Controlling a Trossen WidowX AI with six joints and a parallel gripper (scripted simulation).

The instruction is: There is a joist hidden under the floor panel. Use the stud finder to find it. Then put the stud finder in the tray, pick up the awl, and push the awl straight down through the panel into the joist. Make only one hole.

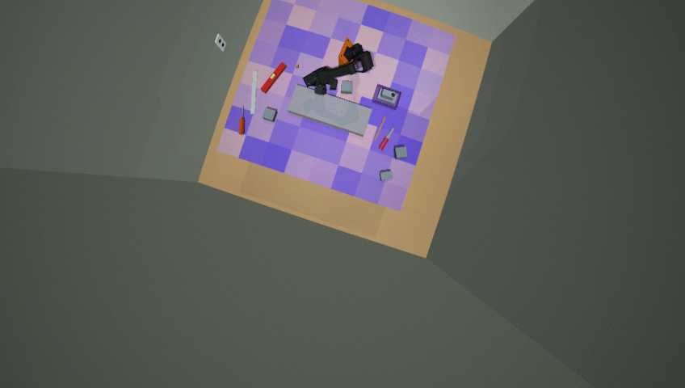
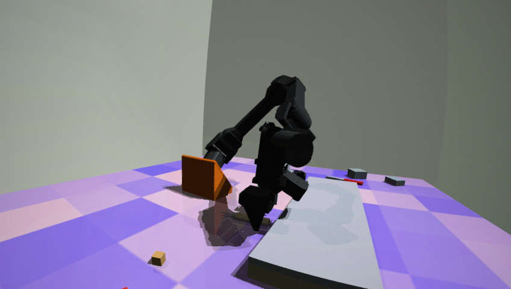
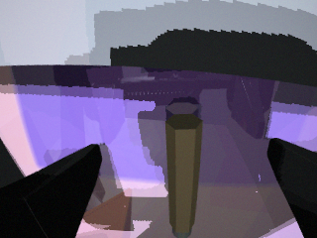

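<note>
The awl is 60 mm behind my gripper tip and 10 mm to the right of it. Round my gripper tip: purple tray 100 mm behind, 410 mm to the left, 10 mm above; then tan cube 70 mm behind, 220 mm to the right; then red level 60 mm ahead, 340 mm to the right, 10 mm above.
</note>
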